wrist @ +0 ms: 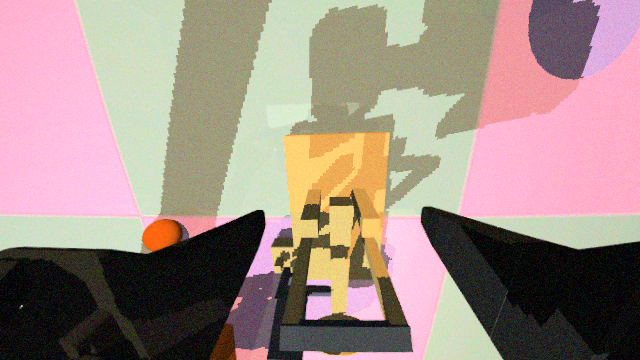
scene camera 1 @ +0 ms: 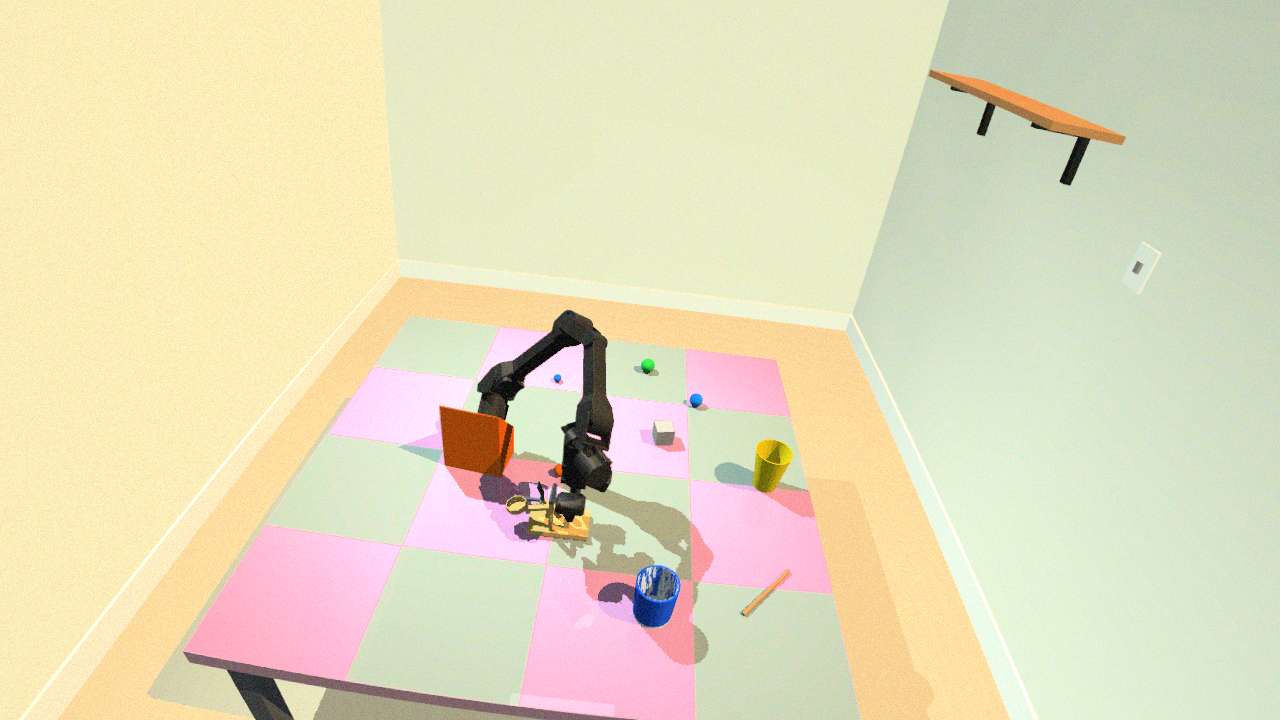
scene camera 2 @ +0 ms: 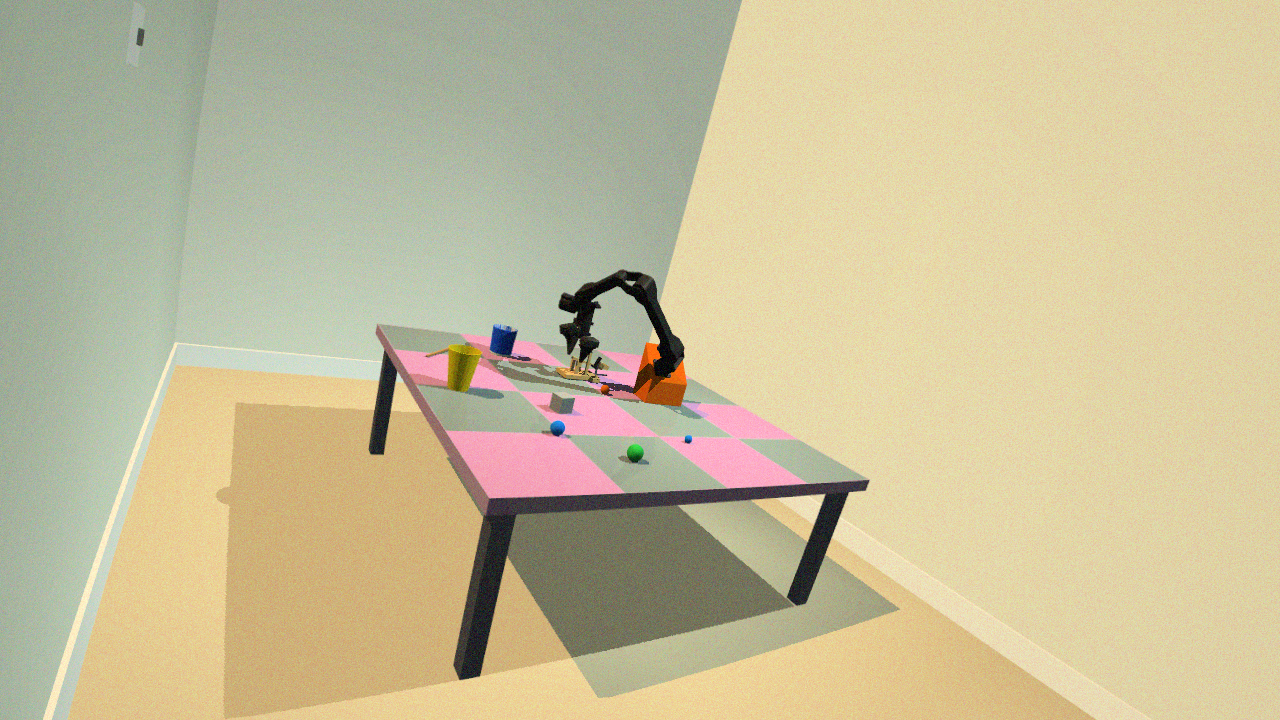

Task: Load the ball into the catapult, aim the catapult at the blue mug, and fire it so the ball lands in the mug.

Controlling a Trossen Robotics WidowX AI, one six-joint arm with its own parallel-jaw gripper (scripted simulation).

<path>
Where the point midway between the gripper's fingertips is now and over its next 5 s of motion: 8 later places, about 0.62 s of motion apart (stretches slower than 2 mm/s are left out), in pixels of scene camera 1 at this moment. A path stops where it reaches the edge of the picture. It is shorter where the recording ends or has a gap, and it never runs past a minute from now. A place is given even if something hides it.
The gripper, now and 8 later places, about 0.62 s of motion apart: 572, 506; 571, 515; 570, 510; 570, 504; 569, 510; 567, 520; 566, 512; 568, 503; 567, 514
</path>
